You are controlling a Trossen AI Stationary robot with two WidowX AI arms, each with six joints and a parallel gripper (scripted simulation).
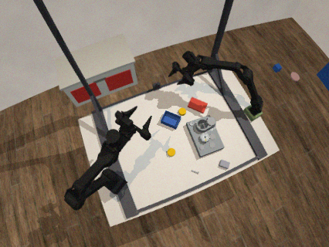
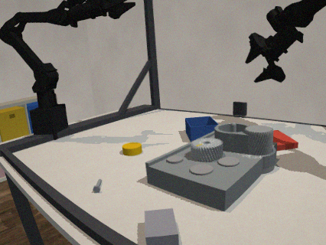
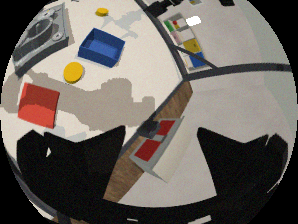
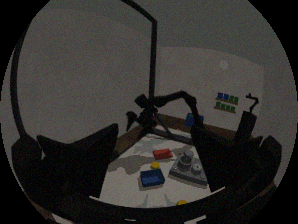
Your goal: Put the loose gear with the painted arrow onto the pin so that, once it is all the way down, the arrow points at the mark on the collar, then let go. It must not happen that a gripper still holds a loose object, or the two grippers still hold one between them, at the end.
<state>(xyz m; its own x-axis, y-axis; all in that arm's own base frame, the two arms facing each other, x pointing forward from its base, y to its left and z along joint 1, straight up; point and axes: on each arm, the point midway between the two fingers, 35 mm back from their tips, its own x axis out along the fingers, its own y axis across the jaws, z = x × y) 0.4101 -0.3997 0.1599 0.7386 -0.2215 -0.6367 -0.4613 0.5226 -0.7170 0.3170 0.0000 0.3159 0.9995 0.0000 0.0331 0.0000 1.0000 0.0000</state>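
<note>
Right now the grey gear is 39 cm ahead of my left hand, 1 cm to the right of it and 15 cm below it. Round my left hand: red plate (15 cm ahead, 9 cm to the left, 19 cm below); bolt (55 cm ahead, 15 cm to the right, 19 cm below); blue tray (17 cm ahead, 13 cm to the right, 19 cm below).
</note>
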